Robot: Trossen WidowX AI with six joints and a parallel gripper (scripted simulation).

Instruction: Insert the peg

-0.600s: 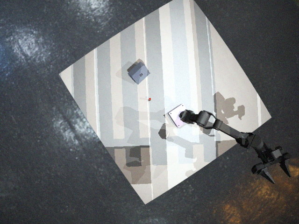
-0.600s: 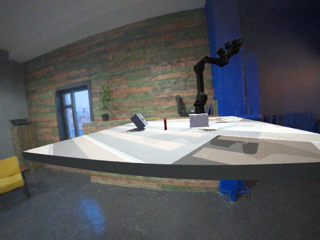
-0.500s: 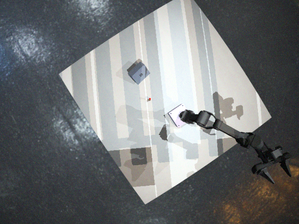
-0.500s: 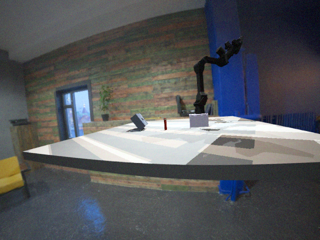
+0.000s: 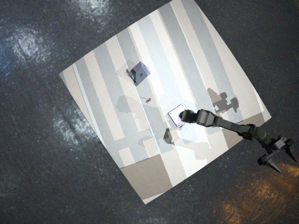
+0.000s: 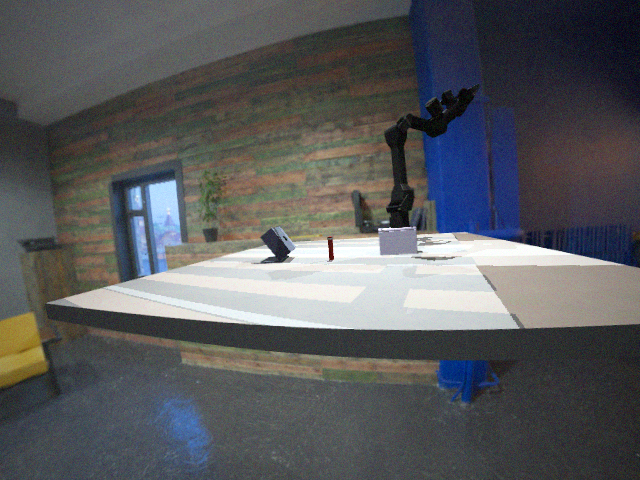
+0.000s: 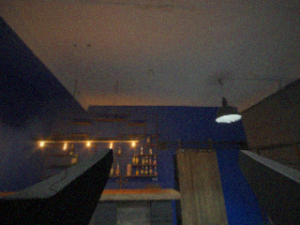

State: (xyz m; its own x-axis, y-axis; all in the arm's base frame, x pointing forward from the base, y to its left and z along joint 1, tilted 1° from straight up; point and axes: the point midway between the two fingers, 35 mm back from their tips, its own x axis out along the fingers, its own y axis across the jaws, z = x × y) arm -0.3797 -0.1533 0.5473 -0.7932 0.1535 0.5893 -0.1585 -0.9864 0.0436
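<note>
Now: the red square peg 660 mm ahead of my gripper tip, 280 mm to the left of it and 600 mm below it. Also, from my gripper tip: grey-blue sloped panel: 860 mm ahead, 220 mm to the left, 590 mm below.
</note>
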